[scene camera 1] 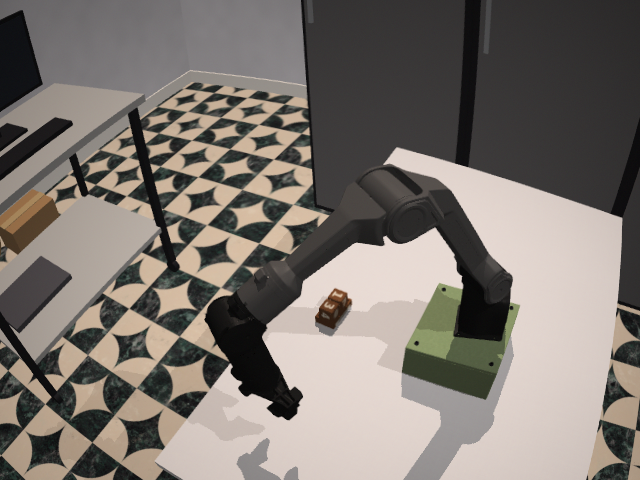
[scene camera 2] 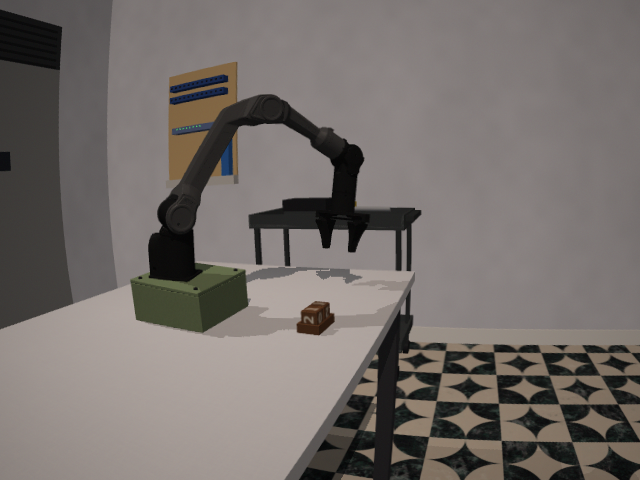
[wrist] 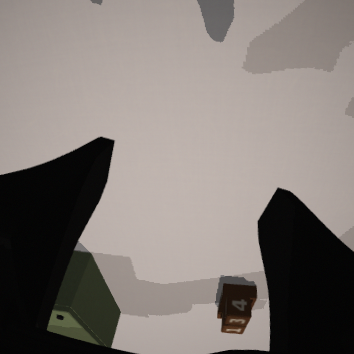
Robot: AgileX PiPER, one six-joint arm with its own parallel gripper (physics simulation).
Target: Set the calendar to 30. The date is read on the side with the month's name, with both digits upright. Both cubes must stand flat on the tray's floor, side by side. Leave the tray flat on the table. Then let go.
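Observation:
A small brown tray [scene camera 1: 325, 321] [scene camera 2: 308, 329] stands flat on the table and bears two brown cubes side by side. One cube [scene camera 1: 329, 306] [wrist: 236, 320] has a 3 on top and a 4 on its outer end. The other cube [scene camera 1: 338, 295] [scene camera 2: 309, 316] [wrist: 234, 329] has a 1 on top. In scene view 2 its end face shows a 2 lying on its side. The long side there shows a 0-like digit and another unclear one. No month name is legible. My gripper [scene camera 1: 287, 404] [scene camera 2: 339, 249] [wrist: 191, 183] is open and empty, high above the table, apart from tray and cubes.
The arm stands on a green base block [scene camera 1: 439, 330] [scene camera 2: 168, 307] [wrist: 102, 300] on the white table [scene camera 1: 351, 413] [scene camera 2: 155, 392]. A shelf desk [scene camera 1: 103, 116] stands beyond the table's edge in scene view 1. Dark cabinets [scene camera 1: 385, 103] stand behind the table.

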